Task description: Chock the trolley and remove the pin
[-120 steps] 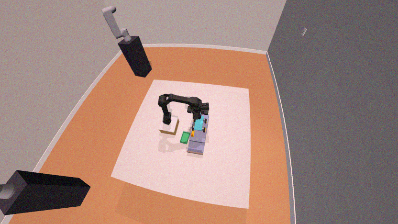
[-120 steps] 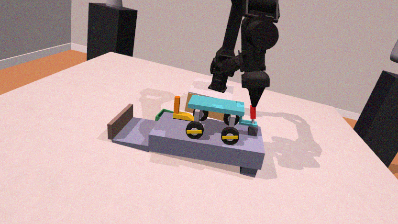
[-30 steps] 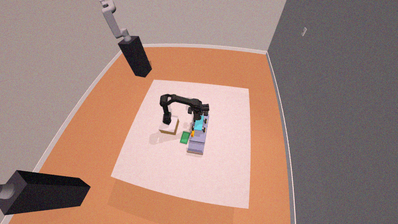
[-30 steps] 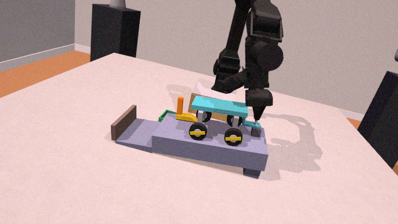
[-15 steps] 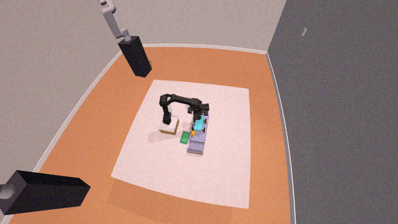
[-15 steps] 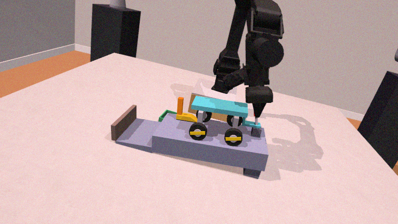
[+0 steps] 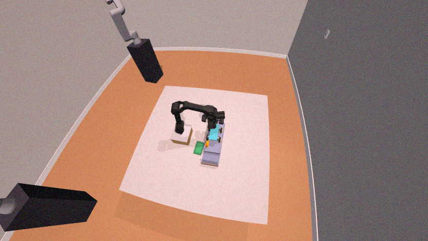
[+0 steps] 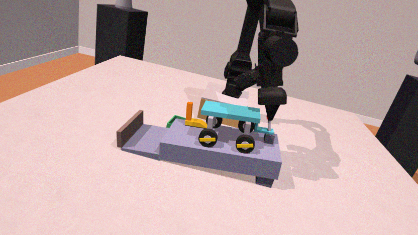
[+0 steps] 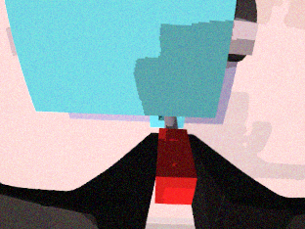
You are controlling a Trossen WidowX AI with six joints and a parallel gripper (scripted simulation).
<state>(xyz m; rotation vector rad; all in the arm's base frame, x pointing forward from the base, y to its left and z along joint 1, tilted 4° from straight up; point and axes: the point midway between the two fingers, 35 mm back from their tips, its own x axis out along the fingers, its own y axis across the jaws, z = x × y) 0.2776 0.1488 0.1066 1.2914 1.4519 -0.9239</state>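
Right now my gripper tip is 230 mm to the left of the green tray, 150 mm above it and 70 mm past it. The rest, counted from my gripper tip: cyan trolley: 90 mm to the right, 40 mm below, 40 mm ahead; then red-headed stop pin: right at my gripper tip; then lilac ramp: 100 mm to the right, 100 mm below, 40 mm ahead.
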